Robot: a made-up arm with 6 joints.
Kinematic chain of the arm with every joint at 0, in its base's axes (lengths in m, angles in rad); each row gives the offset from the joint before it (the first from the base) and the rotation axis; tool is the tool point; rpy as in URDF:
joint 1: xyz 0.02 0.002 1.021 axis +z
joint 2: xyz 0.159 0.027 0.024 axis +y
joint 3: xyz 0 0.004 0.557 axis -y
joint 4: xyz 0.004 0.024 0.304 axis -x
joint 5: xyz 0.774 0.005 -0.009 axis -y
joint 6: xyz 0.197 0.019 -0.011 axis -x
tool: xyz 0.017 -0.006 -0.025 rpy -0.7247 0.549 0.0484
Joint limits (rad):
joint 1: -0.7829..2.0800
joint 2: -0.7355..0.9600
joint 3: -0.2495..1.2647
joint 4: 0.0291..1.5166
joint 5: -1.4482..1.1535
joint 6: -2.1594..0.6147
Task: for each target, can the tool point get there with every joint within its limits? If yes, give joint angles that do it. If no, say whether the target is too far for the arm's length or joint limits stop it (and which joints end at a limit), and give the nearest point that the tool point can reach.
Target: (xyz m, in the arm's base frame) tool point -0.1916 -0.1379 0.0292
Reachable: no: joint limits stop it (at a limit: joint 1, joint 2, joint 3) | nearest point -0.5337 0.8147 0.6289 | short by 1.177 m
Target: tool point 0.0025 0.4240 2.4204
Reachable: yes | joints 1.3788 -0.5005 0.2769 0.1535 0.0028 -1.4157
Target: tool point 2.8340 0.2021 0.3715
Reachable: no: too far | nearest point 1.5897 0.1136 0.9333 | short by 1.368 m
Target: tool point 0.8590 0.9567 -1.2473
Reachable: no: too far | nearest point 0.7971 0.8862 0.5216 | short by 1.771 m
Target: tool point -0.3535 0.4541 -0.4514
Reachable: no: joint limits stop it (at a limit: joint 1, joint 2, joint 3) | nearest point -0.5566 0.9040 0.5440 | short by 1.111 m
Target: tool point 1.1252 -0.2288 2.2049
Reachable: yes | joints -0.3277 0.2516 0.5758 0.7207 0.4813 -1.3707
